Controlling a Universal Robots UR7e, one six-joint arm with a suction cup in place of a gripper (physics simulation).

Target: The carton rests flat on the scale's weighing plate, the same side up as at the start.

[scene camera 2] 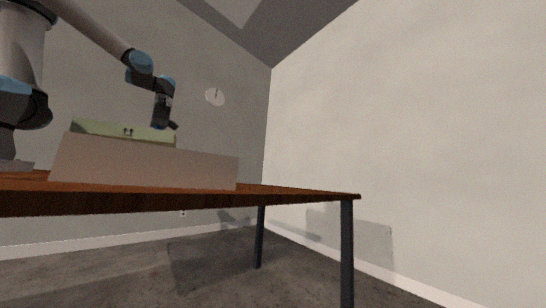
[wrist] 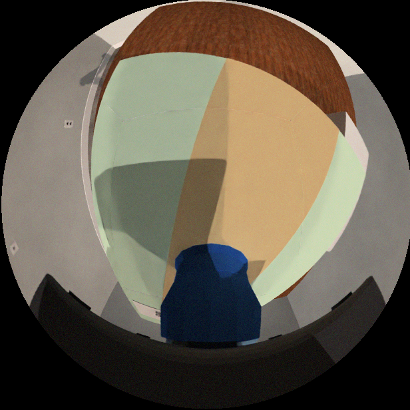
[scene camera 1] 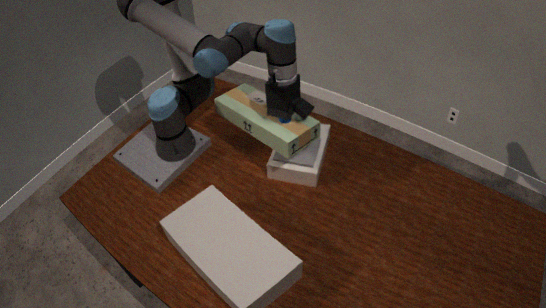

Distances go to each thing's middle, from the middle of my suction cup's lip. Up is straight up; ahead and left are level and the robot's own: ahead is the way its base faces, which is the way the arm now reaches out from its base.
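The white block (scene camera 2: 81, 158) is 360 mm to the right of my suction cup, 30 mm ahead of it and 190 mm below it. As for the white scale (scene camera 1: 303, 168), my suction cup is 200 mm above it and 90 mm to the right of it.
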